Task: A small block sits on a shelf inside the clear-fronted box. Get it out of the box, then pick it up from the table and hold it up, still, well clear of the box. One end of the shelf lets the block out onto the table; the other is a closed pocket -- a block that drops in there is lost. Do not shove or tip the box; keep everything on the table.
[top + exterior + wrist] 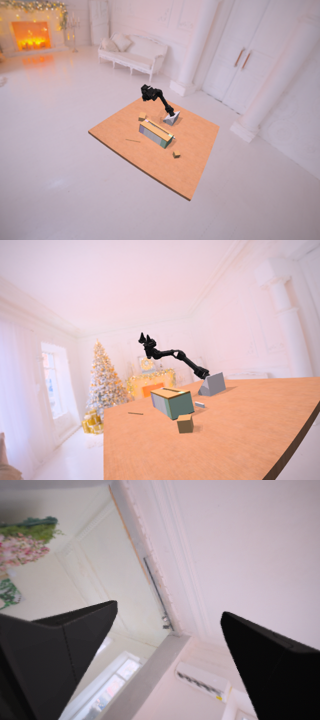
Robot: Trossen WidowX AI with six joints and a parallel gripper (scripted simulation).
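My gripper tip is now 4 cm past the small blue block, 16 cm to the right of it and 50 cm above it. The rest, counted from my gripper tip: tan cube 7 cm ahead, 46 cm to the left, 56 cm below; then thin stick 20 cm ahead, 3 cm to the right, 59 cm below.
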